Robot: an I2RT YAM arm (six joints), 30 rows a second.
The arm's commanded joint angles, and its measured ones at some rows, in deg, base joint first. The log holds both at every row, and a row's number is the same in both.
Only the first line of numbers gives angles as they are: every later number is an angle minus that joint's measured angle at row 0.
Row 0, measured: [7.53 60.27 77.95 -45.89 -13.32 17.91]
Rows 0 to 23, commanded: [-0.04 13.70 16.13 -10.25 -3.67 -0.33]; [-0.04 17.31 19.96 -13.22 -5.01 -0.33]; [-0.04 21.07 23.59 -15.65 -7.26 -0.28]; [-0.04 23.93 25.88 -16.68 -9.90 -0.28]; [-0.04 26.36 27.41 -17.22 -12.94 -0.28]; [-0.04 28.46 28.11 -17.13 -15.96 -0.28]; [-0.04 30.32 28.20 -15.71 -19.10 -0.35]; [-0.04 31.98 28.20 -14.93 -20.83 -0.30]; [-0.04 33.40 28.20 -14.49 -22.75 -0.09]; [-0.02 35.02 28.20 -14.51 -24.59 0.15]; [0.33 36.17 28.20 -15.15 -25.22 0.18]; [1.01 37.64 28.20 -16.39 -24.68 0.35]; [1.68 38.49 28.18 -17.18 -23.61 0.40]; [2.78 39.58 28.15 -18.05 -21.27 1.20]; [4.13 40.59 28.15 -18.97 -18.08 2.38]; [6.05 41.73 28.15 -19.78 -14.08 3.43]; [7.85 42.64 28.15 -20.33 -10.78 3.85]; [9.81 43.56 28.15 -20.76 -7.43 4.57]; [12.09 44.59 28.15 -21.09 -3.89 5.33]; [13.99 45.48 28.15 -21.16 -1.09 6.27]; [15.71 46.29 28.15 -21.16 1.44 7.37]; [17.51 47.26 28.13 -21.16 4.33 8.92]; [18.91 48.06 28.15 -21.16 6.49 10.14]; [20.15 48.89 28.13 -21.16 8.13 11.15]
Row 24, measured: [17.22 47.32 26.52 -21.16 -2.43 6.62]
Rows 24 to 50, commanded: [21.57 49.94 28.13 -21.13 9.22 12.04]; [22.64 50.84 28.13 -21.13 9.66 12.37]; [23.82 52.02 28.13 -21.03 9.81 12.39]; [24.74 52.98 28.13 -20.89 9.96 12.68]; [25.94 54.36 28.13 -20.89 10.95 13.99]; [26.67 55.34 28.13 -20.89 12.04 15.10]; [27.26 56.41 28.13 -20.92 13.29 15.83]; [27.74 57.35 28.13 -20.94 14.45 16.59]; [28.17 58.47 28.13 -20.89 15.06 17.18]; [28.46 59.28 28.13 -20.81 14.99 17.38]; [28.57 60.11 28.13 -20.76 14.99 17.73]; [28.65 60.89 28.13 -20.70 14.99 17.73]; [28.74 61.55 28.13 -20.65 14.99 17.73]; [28.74 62.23 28.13 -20.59 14.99 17.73]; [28.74 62.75 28.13 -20.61 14.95 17.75]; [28.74 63.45 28.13 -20.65 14.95 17.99]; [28.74 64.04 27.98 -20.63 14.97 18.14]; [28.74 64.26 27.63 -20.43 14.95 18.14]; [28.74 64.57 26.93 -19.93 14.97 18.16]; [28.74 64.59 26.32 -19.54 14.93 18.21]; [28.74 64.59 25.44 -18.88 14.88 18.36]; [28.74 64.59 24.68 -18.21 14.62 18.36]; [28.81 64.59 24.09 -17.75 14.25 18.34]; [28.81 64.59 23.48 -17.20 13.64 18.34]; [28.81 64.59 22.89 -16.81 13.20 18.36]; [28.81 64.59 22.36 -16.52 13.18 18.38]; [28.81 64.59 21.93 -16.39 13.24 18.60]
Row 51, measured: [28.72 64.37 23.35 -16.81 13.53 17.86]
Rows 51 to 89, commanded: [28.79 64.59 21.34 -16.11 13.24 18.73]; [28.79 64.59 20.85 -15.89 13.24 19.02]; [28.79 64.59 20.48 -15.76 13.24 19.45]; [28.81 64.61 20.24 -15.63 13.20 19.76]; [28.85 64.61 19.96 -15.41 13.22 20.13]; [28.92 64.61 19.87 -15.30 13.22 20.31]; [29.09 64.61 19.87 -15.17 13.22 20.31]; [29.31 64.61 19.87 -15.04 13.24 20.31]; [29.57 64.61 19.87 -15.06 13.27 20.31]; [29.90 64.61 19.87 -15.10 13.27 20.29]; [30.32 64.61 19.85 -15.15 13.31 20.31]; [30.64 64.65 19.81 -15.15 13.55 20.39]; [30.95 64.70 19.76 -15.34 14.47 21.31]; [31.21 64.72 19.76 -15.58 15.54 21.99]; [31.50 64.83 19.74 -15.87 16.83 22.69]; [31.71 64.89 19.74 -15.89 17.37 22.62]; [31.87 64.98 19.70 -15.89 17.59 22.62]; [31.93 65.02 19.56 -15.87 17.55 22.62]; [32.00 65.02 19.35 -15.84 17.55 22.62]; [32.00 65.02 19.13 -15.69 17.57 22.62]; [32.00 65.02 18.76 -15.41 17.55 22.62]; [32.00 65.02 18.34 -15.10 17.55 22.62]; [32.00 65.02 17.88 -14.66 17.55 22.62]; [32.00 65.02 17.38 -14.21 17.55 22.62]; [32.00 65.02 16.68 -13.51 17.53 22.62]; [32.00 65.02 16.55 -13.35 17.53 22.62]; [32.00 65.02 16.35 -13.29 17.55 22.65]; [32.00 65.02 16.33 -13.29 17.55 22.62]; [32.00 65.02 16.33 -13.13 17.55 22.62]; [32.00 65.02 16.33 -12.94 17.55 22.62]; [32.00 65.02 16.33 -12.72 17.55 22.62]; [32.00 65.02 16.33 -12.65 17.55 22.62]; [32.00 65.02 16.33 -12.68 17.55 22.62]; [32.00 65.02 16.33 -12.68 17.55 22.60]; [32.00 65.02 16.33 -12.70 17.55 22.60]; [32.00 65.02 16.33 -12.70 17.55 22.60]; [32.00 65.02 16.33 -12.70 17.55 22.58]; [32.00 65.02 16.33 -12.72 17.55 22.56]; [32.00 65.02 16.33 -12.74 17.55 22.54]
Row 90, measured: [31.98 64.65 16.61 -12.81 16.76 22.49]
